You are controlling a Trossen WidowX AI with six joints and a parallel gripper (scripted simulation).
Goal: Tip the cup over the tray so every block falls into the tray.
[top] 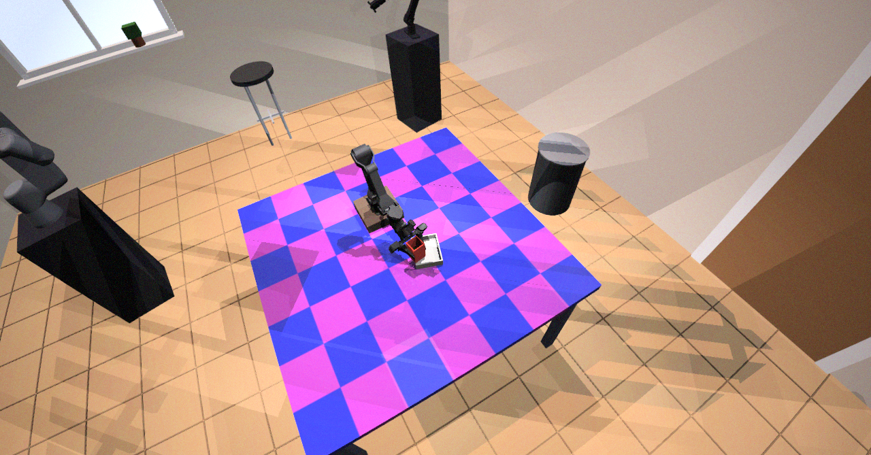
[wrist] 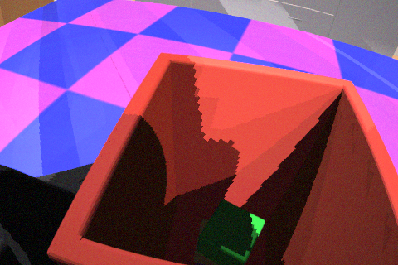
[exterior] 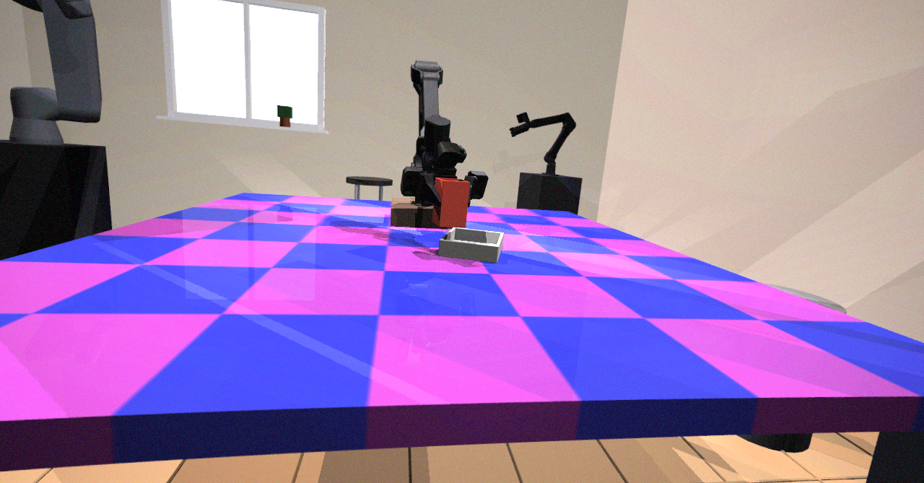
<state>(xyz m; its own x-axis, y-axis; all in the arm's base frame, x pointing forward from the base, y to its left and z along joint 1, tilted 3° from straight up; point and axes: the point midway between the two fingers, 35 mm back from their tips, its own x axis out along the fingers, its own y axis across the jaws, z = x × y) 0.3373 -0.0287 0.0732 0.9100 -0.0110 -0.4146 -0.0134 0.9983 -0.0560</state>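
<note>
The white shallow tray is 40 mm behind my gripper tip, 60 mm to the left of it and 110 mm below it. From my gripper tip the other things lie so: green block (30 mm behind); then red square cup (30 mm behind, 20 mm below).
</note>
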